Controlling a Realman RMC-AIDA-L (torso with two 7-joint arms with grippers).
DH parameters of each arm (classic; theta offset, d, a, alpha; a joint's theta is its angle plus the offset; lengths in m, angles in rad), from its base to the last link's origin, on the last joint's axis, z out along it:
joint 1: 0 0.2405 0 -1.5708
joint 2: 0 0 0 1.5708
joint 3: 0 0.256 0 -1.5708
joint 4: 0 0 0 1.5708
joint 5: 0 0.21 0 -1.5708
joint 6: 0 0 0 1.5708
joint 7: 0 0.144 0 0
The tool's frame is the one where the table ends.
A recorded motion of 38 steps. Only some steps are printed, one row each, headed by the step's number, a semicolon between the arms.
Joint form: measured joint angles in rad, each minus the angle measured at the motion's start. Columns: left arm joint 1, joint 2, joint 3, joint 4, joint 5, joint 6, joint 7; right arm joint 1, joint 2, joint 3, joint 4, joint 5, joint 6, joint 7.
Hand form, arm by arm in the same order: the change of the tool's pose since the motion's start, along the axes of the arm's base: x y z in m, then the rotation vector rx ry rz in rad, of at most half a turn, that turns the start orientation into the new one. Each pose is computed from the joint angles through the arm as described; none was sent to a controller.
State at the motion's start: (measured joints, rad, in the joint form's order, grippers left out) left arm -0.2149 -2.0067 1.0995 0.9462 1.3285 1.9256 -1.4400; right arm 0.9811 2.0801 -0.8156 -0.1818 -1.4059 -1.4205 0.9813
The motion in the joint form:
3: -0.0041 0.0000 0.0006 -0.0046 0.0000 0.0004 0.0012; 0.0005 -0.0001 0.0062 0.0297 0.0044 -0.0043 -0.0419
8: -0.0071 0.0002 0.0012 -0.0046 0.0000 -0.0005 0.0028; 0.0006 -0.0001 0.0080 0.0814 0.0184 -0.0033 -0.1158
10: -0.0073 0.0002 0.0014 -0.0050 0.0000 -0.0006 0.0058; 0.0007 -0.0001 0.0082 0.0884 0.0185 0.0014 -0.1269
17: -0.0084 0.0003 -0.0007 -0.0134 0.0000 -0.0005 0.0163; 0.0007 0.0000 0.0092 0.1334 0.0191 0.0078 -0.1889
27: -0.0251 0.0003 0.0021 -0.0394 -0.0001 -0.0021 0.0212; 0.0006 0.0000 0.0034 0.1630 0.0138 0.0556 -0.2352
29: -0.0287 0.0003 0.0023 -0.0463 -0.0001 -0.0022 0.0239; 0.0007 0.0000 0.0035 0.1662 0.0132 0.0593 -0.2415
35: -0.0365 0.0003 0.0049 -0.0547 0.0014 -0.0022 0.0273; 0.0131 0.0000 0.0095 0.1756 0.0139 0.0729 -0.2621
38: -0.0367 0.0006 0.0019 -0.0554 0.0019 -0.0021 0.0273; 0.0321 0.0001 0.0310 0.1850 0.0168 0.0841 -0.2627
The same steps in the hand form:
3: 0.0005 0.0007 -0.0005 -0.0020 -0.0015 -0.0017; 0.0029 -0.0027 -0.0034 0.0128 0.0005 0.0039
8: 0.0012 0.0014 -0.0006 -0.0007 -0.0008 -0.0053; 0.0084 -0.0073 -0.0101 0.0370 -0.0056 0.0055
10: 0.0012 0.0015 -0.0007 0.0013 -0.0005 -0.0071; 0.0096 -0.0076 -0.0115 0.0417 -0.0110 0.0038
17: 0.0002 0.0016 -0.0010 0.0072 -0.0026 -0.0072; 0.0152 -0.0124 -0.0188 0.0567 -0.0294 0.0053
27: 0.0011 0.0045 -0.0039 -0.0027 -0.0103 -0.0059; 0.0233 -0.0127 -0.0272 0.0758 -0.0814 -0.0144
29: 0.0011 0.0050 -0.0046 -0.0040 -0.0124 -0.0056; 0.0239 -0.0128 -0.0279 0.0787 -0.0861 -0.0149
35: 0.0020 0.0062 -0.0059 -0.0085 -0.0131 -0.0097; 0.0212 -0.0107 -0.0295 0.0935 -0.0962 -0.0091
38: 0.0017 0.0064 -0.0055 -0.0064 -0.0133 -0.0082; 0.0148 -0.0066 -0.0291 0.1006 -0.0851 -0.0164

